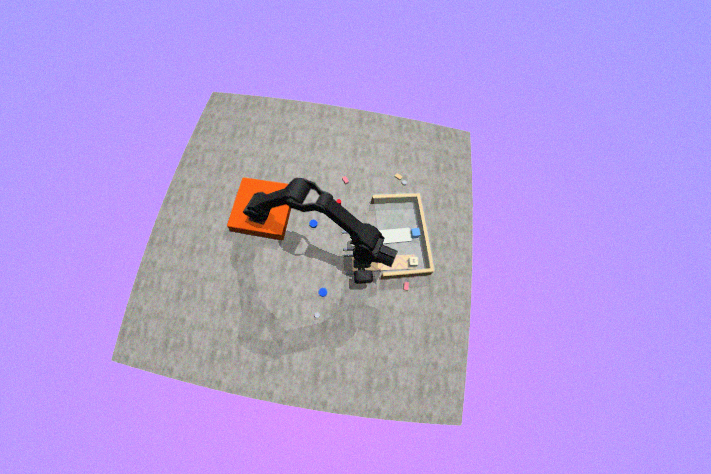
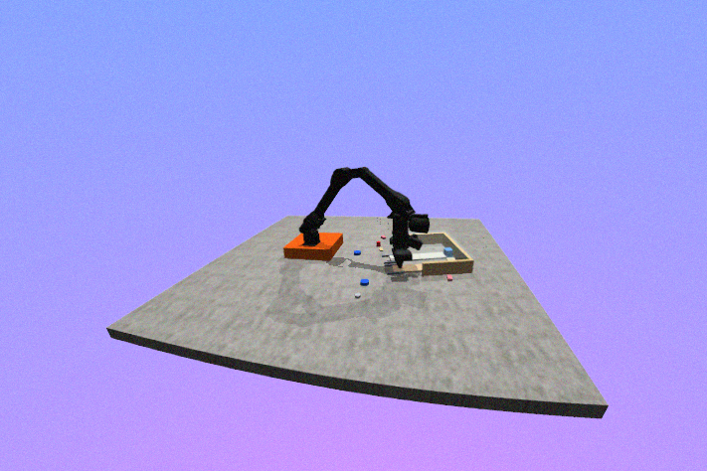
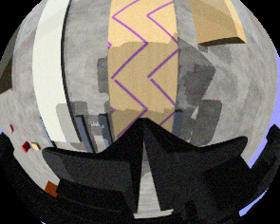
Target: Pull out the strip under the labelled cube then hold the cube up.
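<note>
Right now the labelled cube is 190 mm ahead of my gripper tip, 60 mm to the left of it and 10 mm above it.
</note>
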